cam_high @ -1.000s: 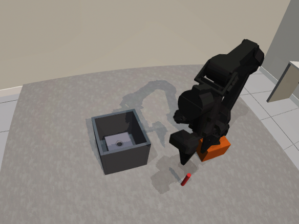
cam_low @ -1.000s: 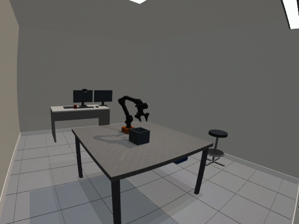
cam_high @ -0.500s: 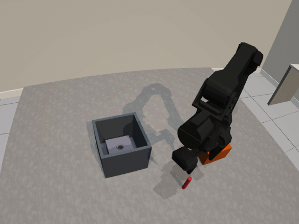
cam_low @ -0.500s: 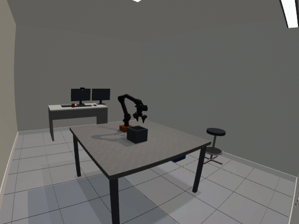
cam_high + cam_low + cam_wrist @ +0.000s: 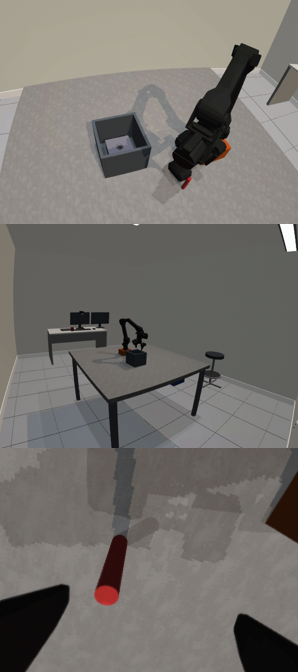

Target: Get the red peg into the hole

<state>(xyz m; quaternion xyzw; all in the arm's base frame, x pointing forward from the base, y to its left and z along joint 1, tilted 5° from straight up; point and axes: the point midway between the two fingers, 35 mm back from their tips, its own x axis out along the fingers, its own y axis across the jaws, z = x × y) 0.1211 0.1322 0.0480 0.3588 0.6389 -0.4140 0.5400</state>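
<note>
The red peg is 50 mm below my gripper tip, 20 mm to the left of it and 20 mm ahead of it. The rest, counted from my gripper tip: light grey plate 240 mm ahead, 140 mm to the right, 50 mm below.
</note>
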